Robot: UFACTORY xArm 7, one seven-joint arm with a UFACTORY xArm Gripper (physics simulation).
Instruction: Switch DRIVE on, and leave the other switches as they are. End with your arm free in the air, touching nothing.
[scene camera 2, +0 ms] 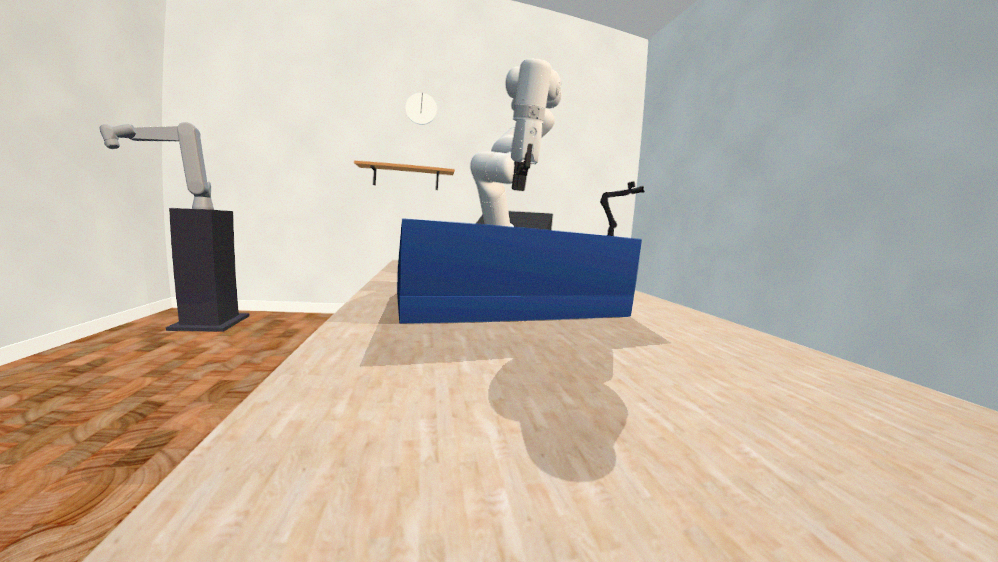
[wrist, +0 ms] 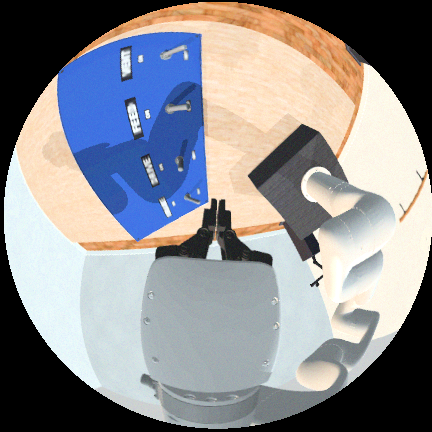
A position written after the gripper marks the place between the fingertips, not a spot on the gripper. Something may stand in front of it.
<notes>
In view: the gripper [scene camera 2: 517, 190] and a blue switch panel [wrist: 115, 116].
The gripper shows as well in the wrist view [wrist: 216, 206].
</notes>
